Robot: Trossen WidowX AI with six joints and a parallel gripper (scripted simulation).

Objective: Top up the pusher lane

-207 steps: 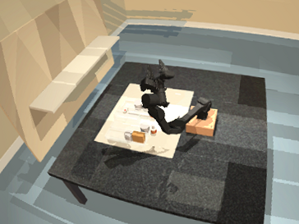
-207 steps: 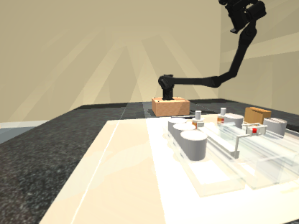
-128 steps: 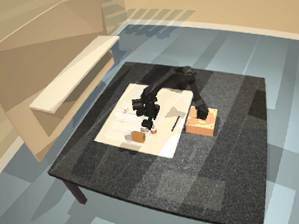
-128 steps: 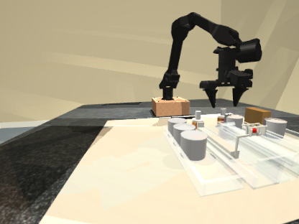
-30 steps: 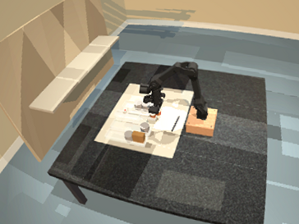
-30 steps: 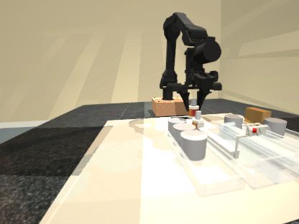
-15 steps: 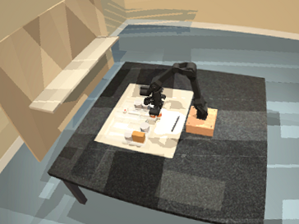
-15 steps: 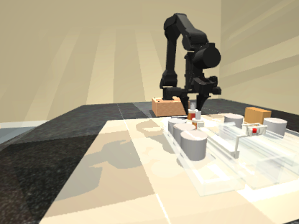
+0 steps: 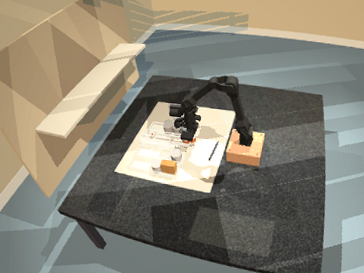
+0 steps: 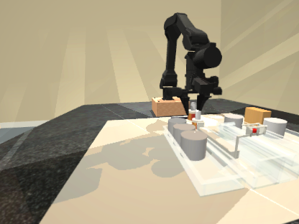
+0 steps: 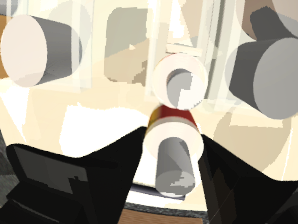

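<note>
The cream mat is 9 cm ahead of my gripper tip, 5 cm below it and 1 cm to the right of it. Also, from my gripper tip: box 22 cm to the left, 4 cm ahead, 1 cm below; then red dot 22 cm ahead, 6 cm to the left, 2 cm above.
</note>
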